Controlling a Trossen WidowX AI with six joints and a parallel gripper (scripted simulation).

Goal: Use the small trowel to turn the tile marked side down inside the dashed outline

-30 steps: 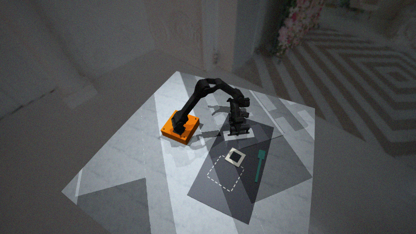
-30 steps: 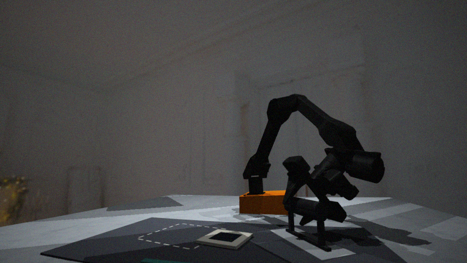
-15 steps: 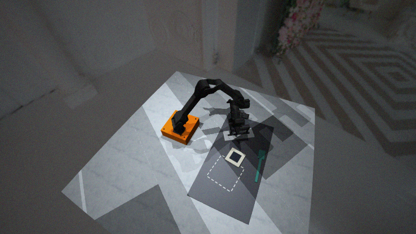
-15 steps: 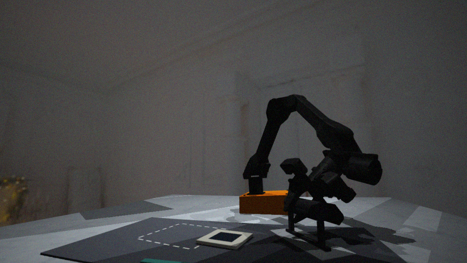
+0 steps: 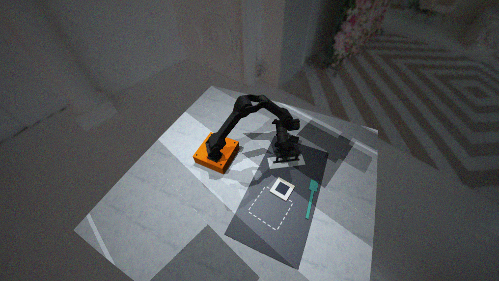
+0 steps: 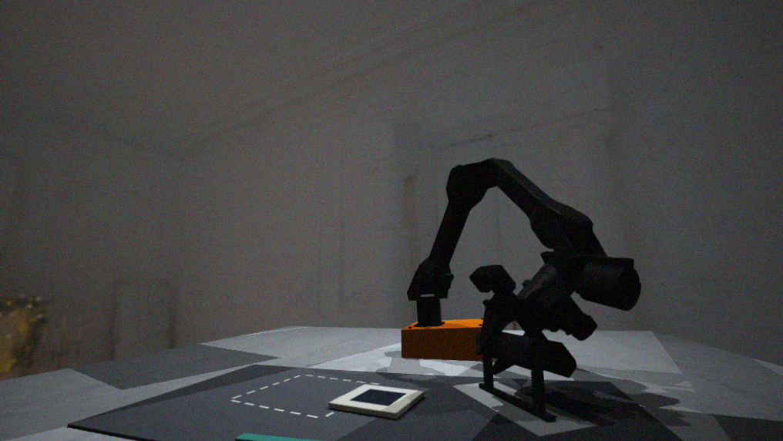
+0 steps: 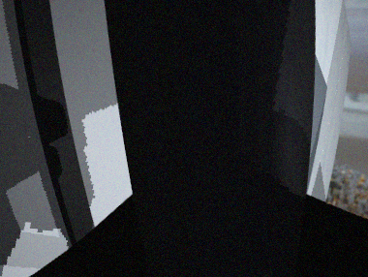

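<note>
My gripper tip is 50 mm short of the dark mat, 130 mm to the left of it and 70 mm above it. Round my gripper tip: small trowel (20 mm behind, 20 mm to the left, 10 mm below); then teal trowel (190 mm ahead, 100 mm to the right, 40 mm below); then tile (40 mm ahead, 140 mm to the right, 40 mm below).
</note>
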